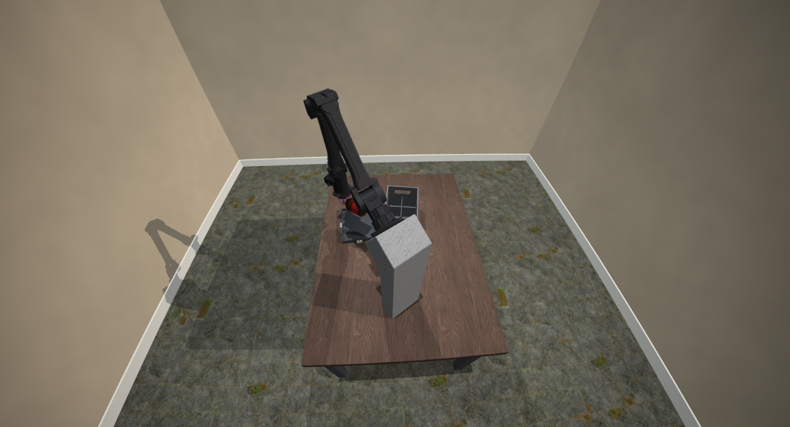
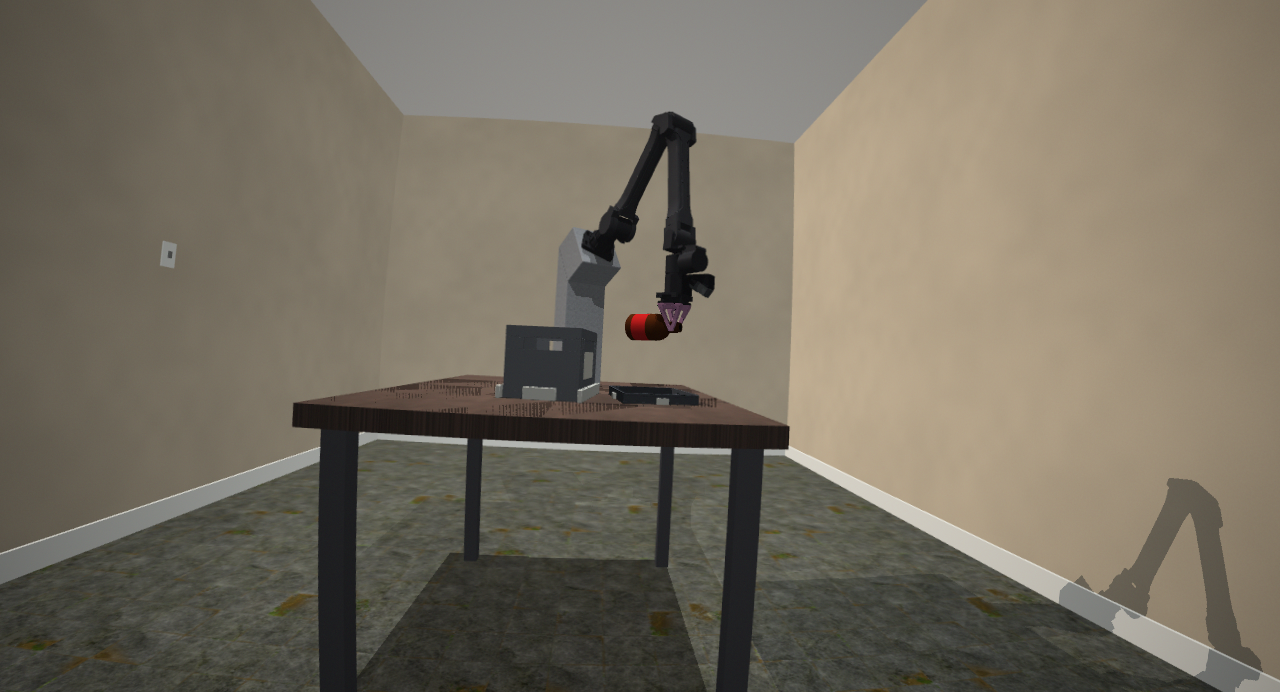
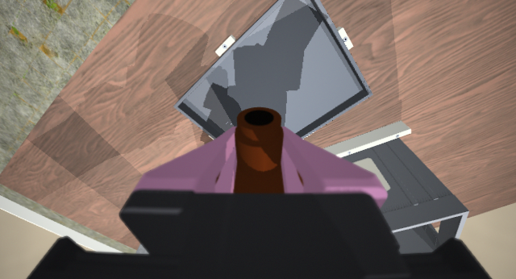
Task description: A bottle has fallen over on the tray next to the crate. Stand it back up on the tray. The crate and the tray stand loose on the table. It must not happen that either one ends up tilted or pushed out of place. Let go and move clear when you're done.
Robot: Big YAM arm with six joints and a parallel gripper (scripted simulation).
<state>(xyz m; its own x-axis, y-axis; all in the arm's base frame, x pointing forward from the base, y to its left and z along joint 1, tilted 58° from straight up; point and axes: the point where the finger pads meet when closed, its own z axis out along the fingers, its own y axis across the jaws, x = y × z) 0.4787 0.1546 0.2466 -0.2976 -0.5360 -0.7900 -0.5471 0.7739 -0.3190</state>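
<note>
My gripper is now 50 mm to the left of the brown bottle and 30 mm past it. From my hand the other things lie so: dark grey tray 180 mm below, 50 mm to the right, 10 mm behind; dark crate 310 mm to the right, 110 mm below, 20 mm ahead.
</note>
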